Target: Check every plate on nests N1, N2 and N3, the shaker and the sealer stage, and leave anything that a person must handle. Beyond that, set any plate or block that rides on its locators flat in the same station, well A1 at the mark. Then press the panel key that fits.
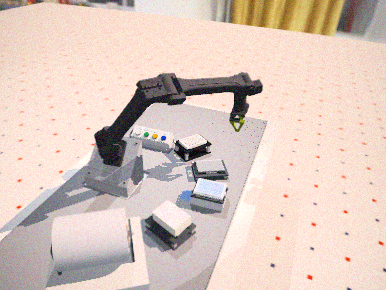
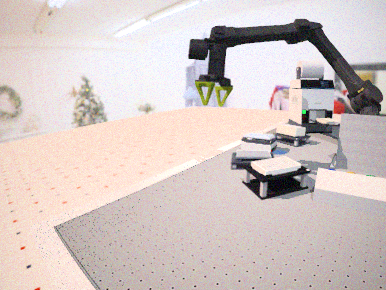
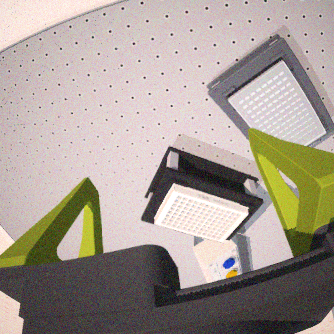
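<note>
My gripper (image 1: 237, 128) (image 2: 213, 104) (image 3: 168, 161) is open and empty, high above the board's far end. A white well plate (image 1: 194, 141) (image 2: 276, 165) (image 3: 201, 212) lies on a black raised stand (image 1: 186, 153) (image 2: 263, 188) (image 3: 210, 172). A pale plate (image 1: 210, 166) (image 3: 280, 107) lies on a grey low nest (image 3: 225, 82); a dark gap shows along one edge. Beyond it, a blue-topped plate (image 1: 210, 188) sits on a light block-shaped station (image 1: 207, 201). A thick white block (image 1: 171, 217) (image 2: 291, 130) lies on a dark stand (image 1: 172, 240). Seating and A1 corners are too blurred to tell.
The button panel (image 1: 151, 140) (image 2: 350, 185) (image 3: 212, 257) stands beside the black stand, with green, yellow and blue buttons. A white machine (image 2: 312, 97) with a large roll (image 1: 92, 240) (image 2: 310, 70) stands near the arm's base. A blue patch (image 1: 185, 195) lies beside the blue-topped plate's station.
</note>
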